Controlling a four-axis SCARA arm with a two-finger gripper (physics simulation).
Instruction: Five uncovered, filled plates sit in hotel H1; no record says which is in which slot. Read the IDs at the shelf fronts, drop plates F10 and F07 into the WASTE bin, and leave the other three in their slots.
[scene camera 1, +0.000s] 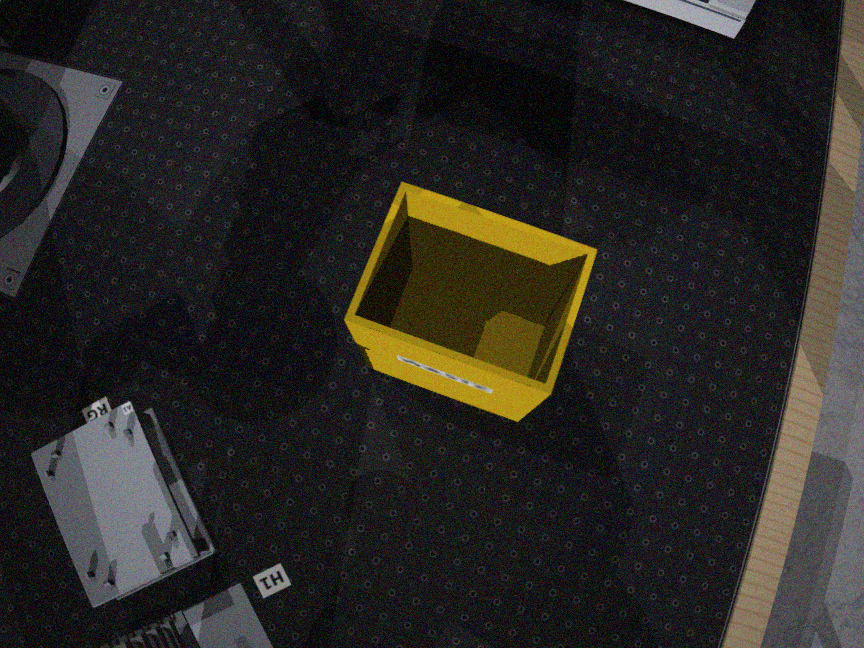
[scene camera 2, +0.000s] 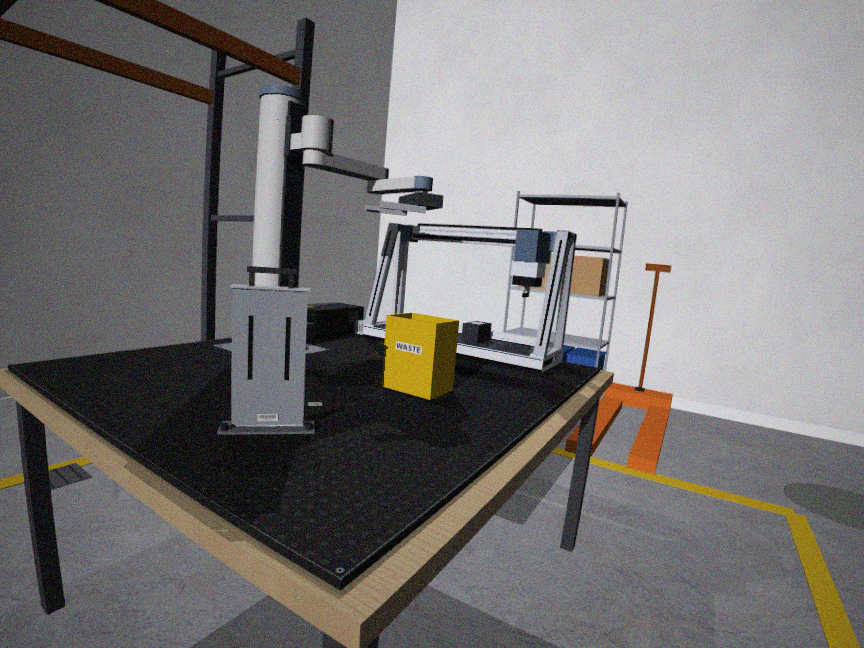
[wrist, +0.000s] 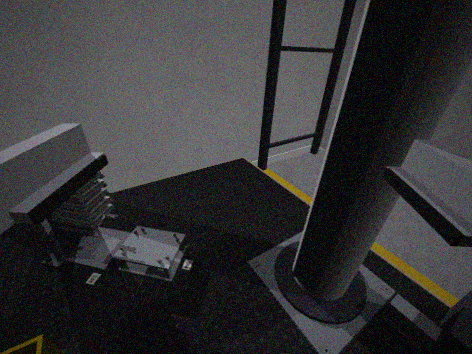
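Note:
Hotel H1 is a tall grey rack. In the wrist view its stacked shelves show partly behind the left finger; plates and shelf-front IDs are too dark and small to read. In scene camera 1 part of its base plate shows at the bottom edge, by the H1 tag. The yellow WASTE bin stands upright; no plate shows inside. My gripper is wide open and empty, high above the table, with its fingers at the left and right of the wrist view.
A low grey stand with pegs, tagged RG, lies beside the hotel. The arm's column rises from a grey base plate. A white gantry machine and a dark box stand farther back on the table.

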